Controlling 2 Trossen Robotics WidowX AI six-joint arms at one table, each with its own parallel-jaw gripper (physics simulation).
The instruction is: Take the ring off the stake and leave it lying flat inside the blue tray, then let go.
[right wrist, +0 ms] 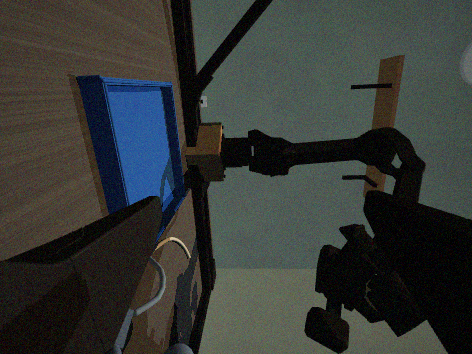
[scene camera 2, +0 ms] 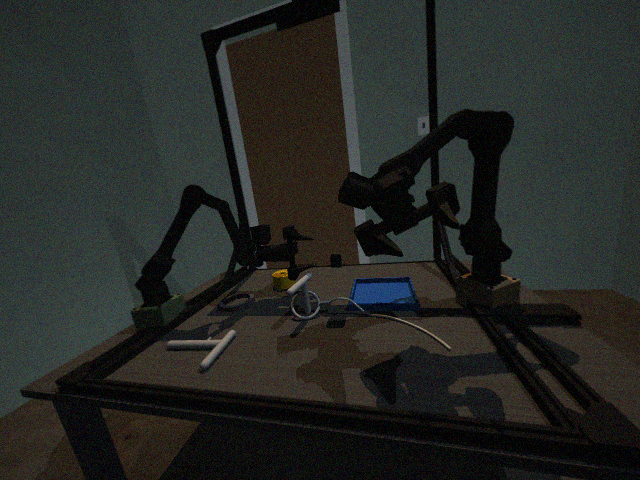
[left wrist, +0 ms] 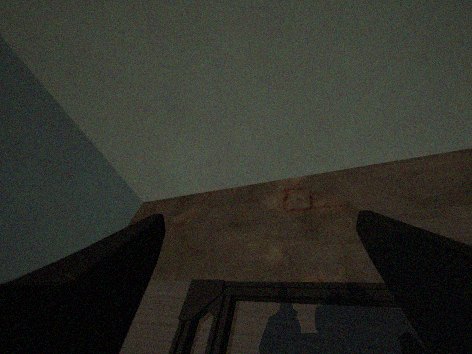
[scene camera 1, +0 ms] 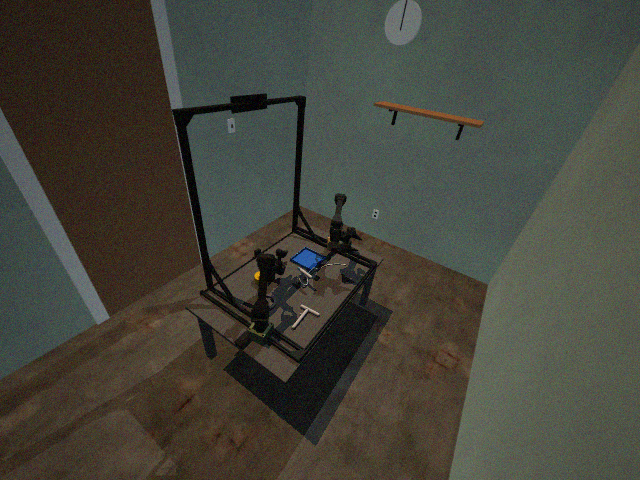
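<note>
A pale ring hangs around the upright post of a white T-shaped stake; whether it touches the table is unclear. A pale cord runs away to its right. The empty blue tray stands to the right of the stake in scene camera 2. My right gripper is open and empty, above the table behind the stake, near the yellow cylinder. My left gripper is open and empty, high above the tray's right side in the picture, facing the front.
A white T-shaped piece lies flat at the front left in scene camera 2. A dark ring lies behind it. A yellow cylinder stands towards the back. A black frame rises at the table's far side.
</note>
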